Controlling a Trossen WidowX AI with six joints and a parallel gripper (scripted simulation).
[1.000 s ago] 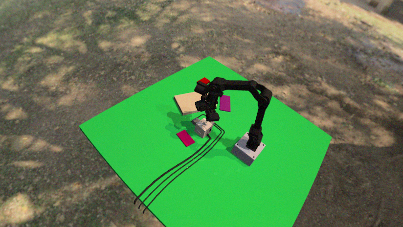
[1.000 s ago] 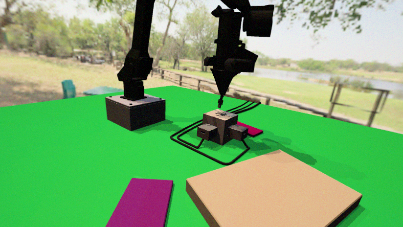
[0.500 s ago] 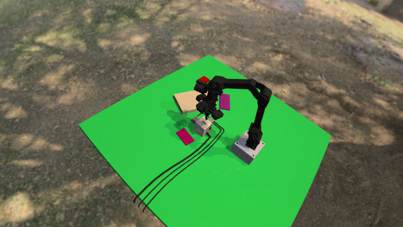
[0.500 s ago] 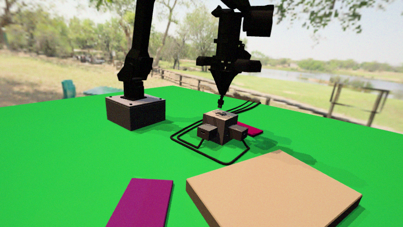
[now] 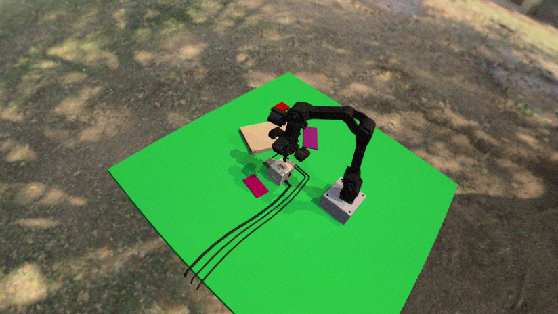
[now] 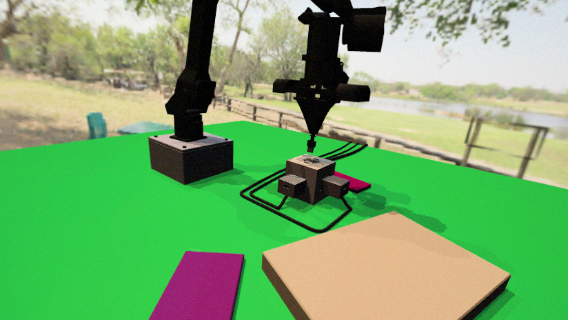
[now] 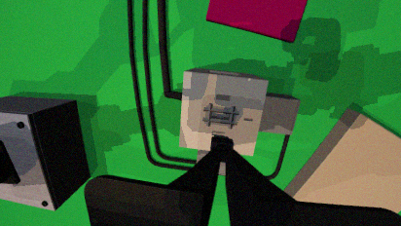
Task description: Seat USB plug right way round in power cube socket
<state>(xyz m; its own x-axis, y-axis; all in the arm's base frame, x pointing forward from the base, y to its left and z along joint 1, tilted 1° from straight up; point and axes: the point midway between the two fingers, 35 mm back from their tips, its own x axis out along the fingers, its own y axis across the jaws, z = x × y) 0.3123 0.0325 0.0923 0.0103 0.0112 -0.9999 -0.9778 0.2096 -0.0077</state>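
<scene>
The black USB plug is 2 cm below my gripper tip. The rest, counted from my gripper tip: pink card: 13 cm below, 12 cm to the left, 5 cm ahead; socket: 7 cm below, 1 cm to the left; tan slab: 18 cm to the right, 18 cm ahead, 12 cm below.
</scene>
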